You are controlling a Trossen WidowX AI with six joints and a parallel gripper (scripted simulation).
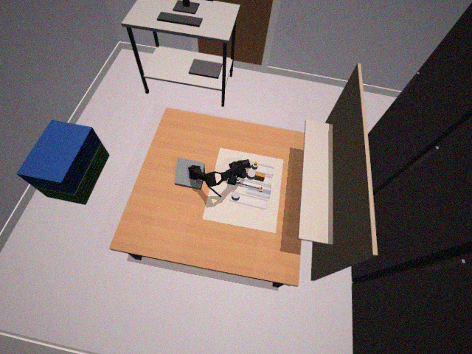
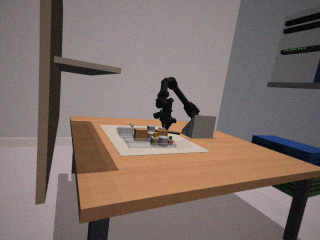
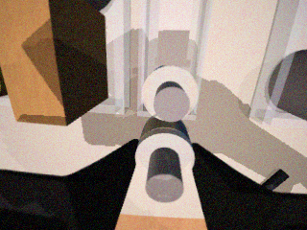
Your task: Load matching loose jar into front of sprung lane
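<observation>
My gripper tip is 110 mm short of the white mat, 30 mm to the left of it and 50 mm above it. The rest, counted from my gripper tip: shelf (550 mm ahead, 50 mm to the right, 320 mm above); thin dark rod (130 mm behind, 110 mm to the right, 50 mm below); red mark (220 mm ahead, 60 mm to the right, 20 mm above).
</observation>
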